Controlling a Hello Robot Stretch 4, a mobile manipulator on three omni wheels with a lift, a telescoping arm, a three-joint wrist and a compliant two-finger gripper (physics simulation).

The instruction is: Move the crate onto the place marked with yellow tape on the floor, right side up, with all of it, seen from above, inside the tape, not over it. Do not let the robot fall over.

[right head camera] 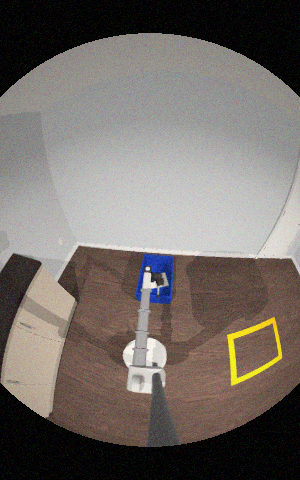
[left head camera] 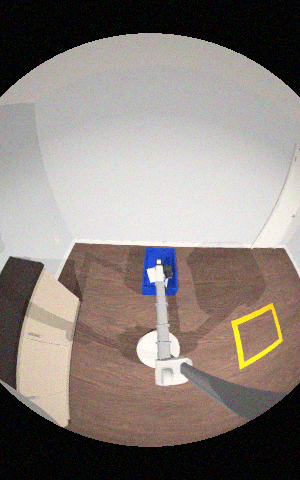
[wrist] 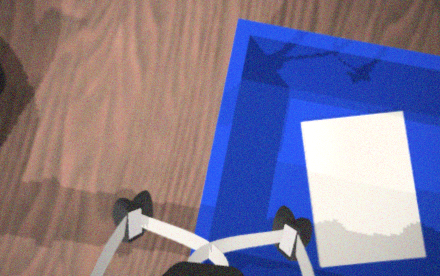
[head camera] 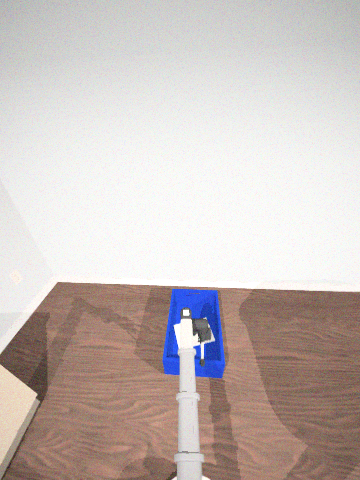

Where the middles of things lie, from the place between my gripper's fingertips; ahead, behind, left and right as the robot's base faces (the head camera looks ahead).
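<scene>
White flat box [wrist: 364,205]: 29 cm below my hand, 3 cm left of it, 30 cm ahead.
</scene>
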